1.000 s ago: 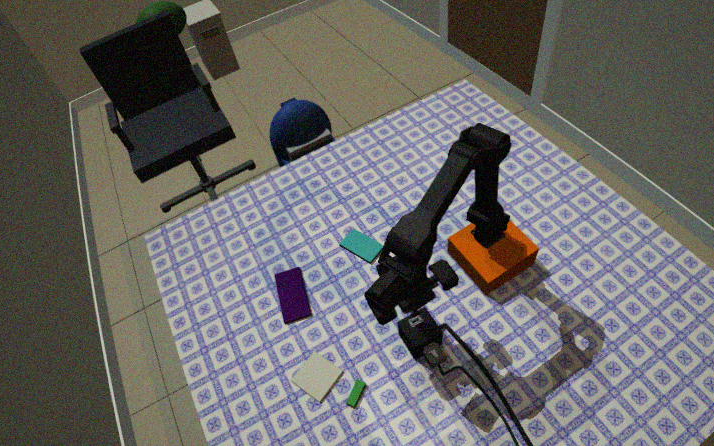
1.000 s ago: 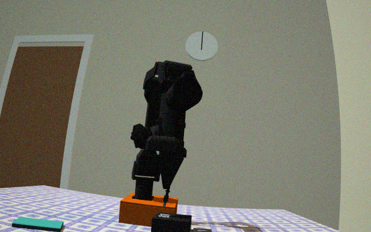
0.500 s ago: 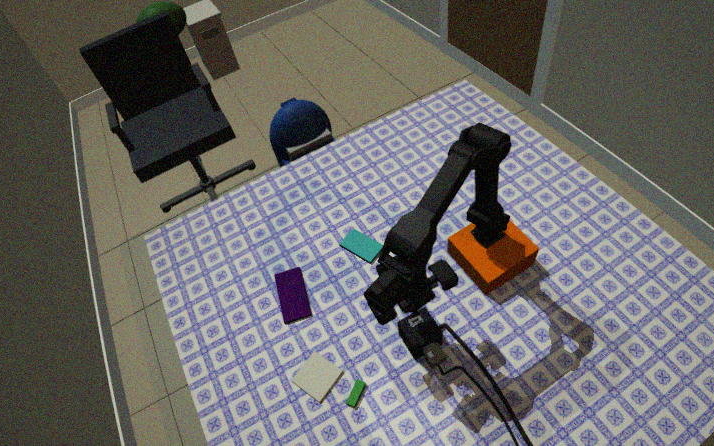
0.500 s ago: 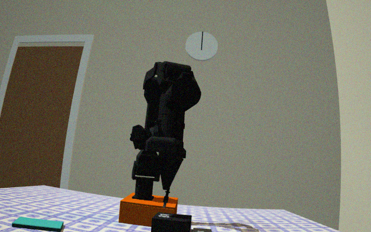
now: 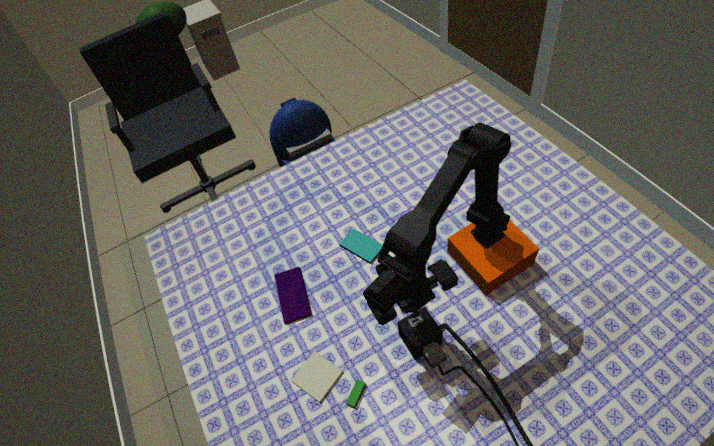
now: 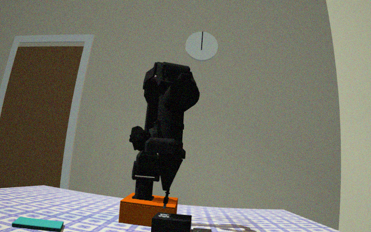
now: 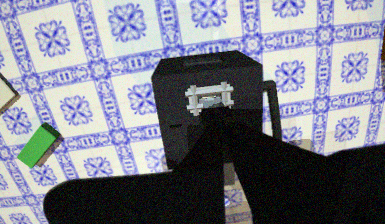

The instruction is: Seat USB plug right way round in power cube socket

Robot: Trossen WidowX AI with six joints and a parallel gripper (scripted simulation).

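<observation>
My gripper tip is 20 mm above the USB plug. The rest, counted from my gripper tip: USB socket 60 mm below; green block 200 mm ahead, 120 mm below, 50 mm to the left; beige block 260 mm ahead, 130 mm below, 40 mm to the right.
</observation>
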